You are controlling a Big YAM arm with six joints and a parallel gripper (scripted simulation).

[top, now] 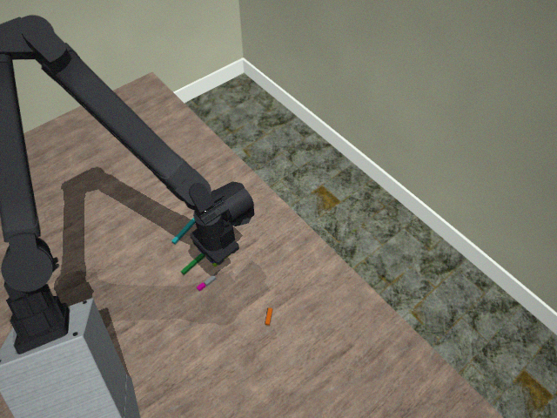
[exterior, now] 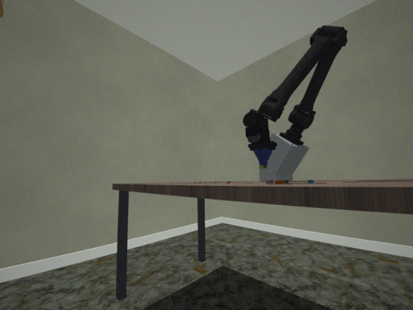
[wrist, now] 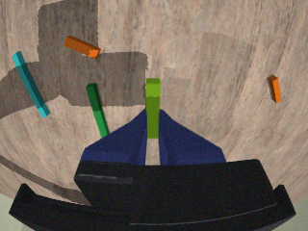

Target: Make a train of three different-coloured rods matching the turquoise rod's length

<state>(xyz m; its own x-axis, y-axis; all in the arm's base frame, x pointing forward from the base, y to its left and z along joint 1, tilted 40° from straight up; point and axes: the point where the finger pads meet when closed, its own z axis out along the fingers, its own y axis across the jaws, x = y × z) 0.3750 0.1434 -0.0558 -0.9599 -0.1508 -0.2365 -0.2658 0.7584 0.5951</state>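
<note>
The grey rod lies 70 mm below my hand, 40 mm behind it and 10 mm to the right of it. From my hand the other things lie so: lime rod 10 mm below, 10 mm ahead; then magenta rod 70 mm below, 60 mm behind, 10 mm to the right; then green rod 70 mm below, 60 mm to the left, 50 mm behind.
</note>
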